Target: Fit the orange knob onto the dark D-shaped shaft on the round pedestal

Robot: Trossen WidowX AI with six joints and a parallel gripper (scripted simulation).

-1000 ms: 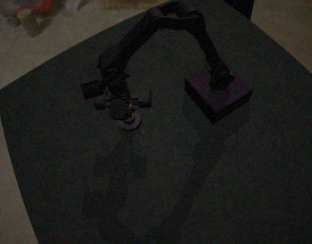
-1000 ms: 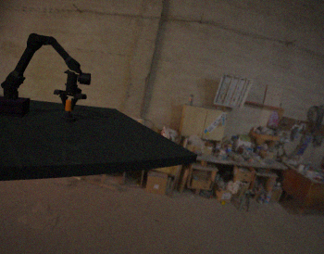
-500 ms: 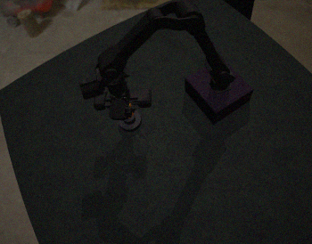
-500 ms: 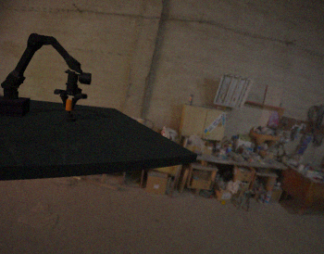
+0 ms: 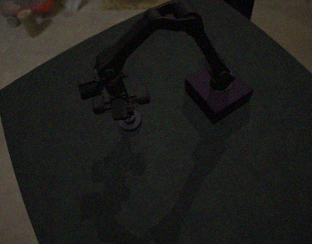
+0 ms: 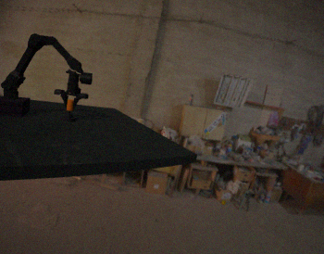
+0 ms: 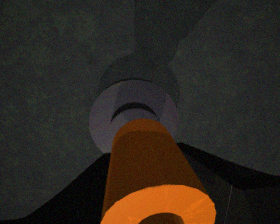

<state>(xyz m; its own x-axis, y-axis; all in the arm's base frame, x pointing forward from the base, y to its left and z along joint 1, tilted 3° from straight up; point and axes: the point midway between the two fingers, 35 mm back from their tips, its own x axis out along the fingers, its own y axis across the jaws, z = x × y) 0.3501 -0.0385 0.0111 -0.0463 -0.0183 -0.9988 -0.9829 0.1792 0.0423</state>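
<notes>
The dark shaft is 40 mm below my gripper tip. The rest, counted from my gripper tip: orange knob 20 mm above.
</notes>
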